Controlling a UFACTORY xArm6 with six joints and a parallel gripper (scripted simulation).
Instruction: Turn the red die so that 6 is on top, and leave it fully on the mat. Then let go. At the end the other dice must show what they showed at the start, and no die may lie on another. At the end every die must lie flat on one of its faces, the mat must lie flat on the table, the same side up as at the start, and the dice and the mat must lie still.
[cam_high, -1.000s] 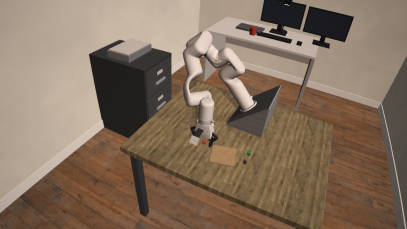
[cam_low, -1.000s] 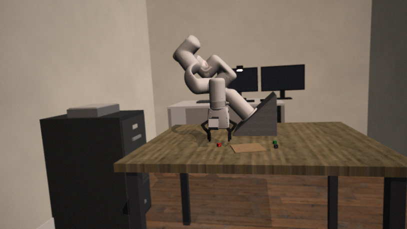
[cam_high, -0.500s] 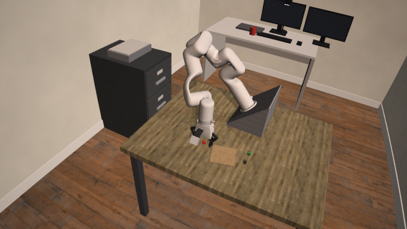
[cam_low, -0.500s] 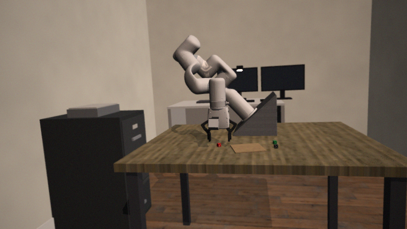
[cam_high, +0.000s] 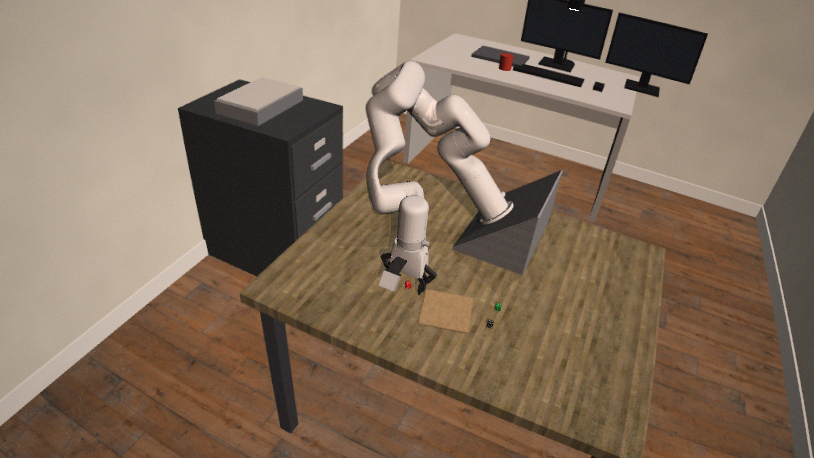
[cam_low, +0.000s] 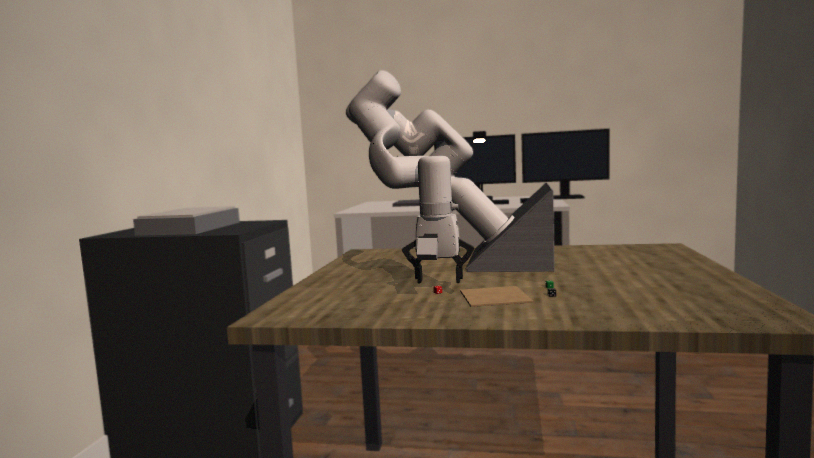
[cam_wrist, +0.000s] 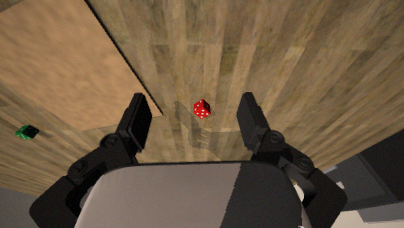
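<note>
The red die is 4 cm below my hand, 4 cm behind it and 1 cm to the right of it. Also, from my hand: tan mat: 13 cm to the left, 4 cm below; black die: 26 cm to the left, 4 cm below, 1 cm ahead; green die: 26 cm to the left, 7 cm behind, 4 cm below.
</note>
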